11 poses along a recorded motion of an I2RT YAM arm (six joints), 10 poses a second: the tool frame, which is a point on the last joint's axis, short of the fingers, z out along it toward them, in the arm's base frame.
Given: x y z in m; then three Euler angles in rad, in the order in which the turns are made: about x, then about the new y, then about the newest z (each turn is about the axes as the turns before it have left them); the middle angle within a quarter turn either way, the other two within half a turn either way.
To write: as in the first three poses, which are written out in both.
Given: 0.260, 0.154, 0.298, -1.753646, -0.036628, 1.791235
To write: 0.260, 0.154, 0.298, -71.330, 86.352, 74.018
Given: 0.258, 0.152, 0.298, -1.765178, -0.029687, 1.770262
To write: 0.258, 0.152, 0.298, -72.164, 86.047, 72.528
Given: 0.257, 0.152, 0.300, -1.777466, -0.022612, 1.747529
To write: 0.257, 0.152, 0.300, -73.087, 85.686, 70.940
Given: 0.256, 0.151, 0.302, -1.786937, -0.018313, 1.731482
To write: 0.256, 0.151, 0.302, -73.805, 85.448, 69.825
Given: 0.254, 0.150, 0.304, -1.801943, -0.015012, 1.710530
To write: 0.254, 0.150, 0.304, -74.950, 85.201, 68.386
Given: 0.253, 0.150, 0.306, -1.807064, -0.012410, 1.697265
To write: 0.253, 0.150, 0.306, -75.487, 84.853, 67.603
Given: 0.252, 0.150, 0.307, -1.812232, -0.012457, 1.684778
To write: 0.252, 0.150, 0.307, -76.115, 84.492, 66.972
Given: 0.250, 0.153, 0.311, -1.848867, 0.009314, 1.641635
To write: 0.250, 0.153, 0.311, -78.089, 84.419, 63.120
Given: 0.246, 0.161, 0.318, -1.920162, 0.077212, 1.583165
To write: 0.246, 0.161, 0.318, -80.163, 85.673, 55.227
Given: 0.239, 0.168, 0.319, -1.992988, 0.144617, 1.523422
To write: 0.239, 0.168, 0.319, -82.606, 86.522, 47.099
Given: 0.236, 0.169, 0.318, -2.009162, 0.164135, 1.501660
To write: 0.236, 0.169, 0.318, -83.314, 86.312, 44.748
